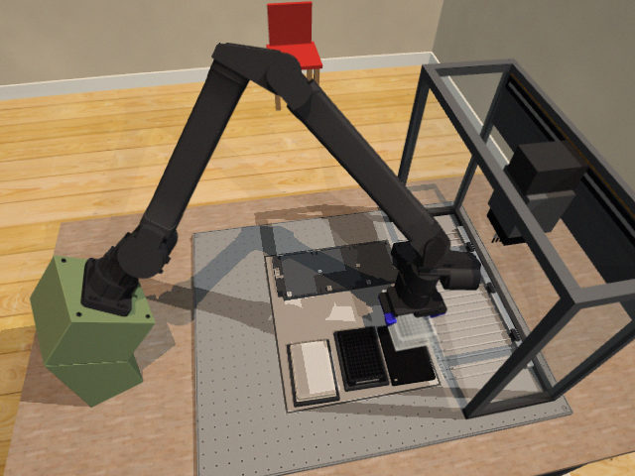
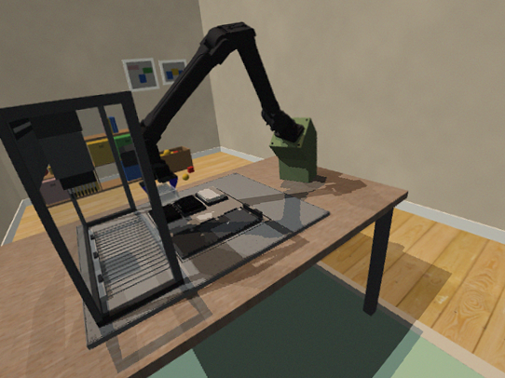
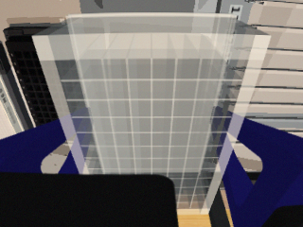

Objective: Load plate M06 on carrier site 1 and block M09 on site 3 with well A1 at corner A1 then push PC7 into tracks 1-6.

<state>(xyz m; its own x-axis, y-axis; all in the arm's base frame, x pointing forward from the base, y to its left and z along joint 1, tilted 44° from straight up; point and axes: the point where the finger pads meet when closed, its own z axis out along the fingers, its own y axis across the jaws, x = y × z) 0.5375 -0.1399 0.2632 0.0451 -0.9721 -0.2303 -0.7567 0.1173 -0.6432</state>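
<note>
The dark carrier PC7 lies 11 cm behind my hand, 21 cm to the left of it and 9 cm below it. The rest, counted from my hand: clear 96-well plate M06 (right at my hand); then nest S2 (10 cm behind, 3 cm to the right, 10 cm below); then nest S3 (1 cm ahead, 4 cm to the right, 10 cm below).
</note>
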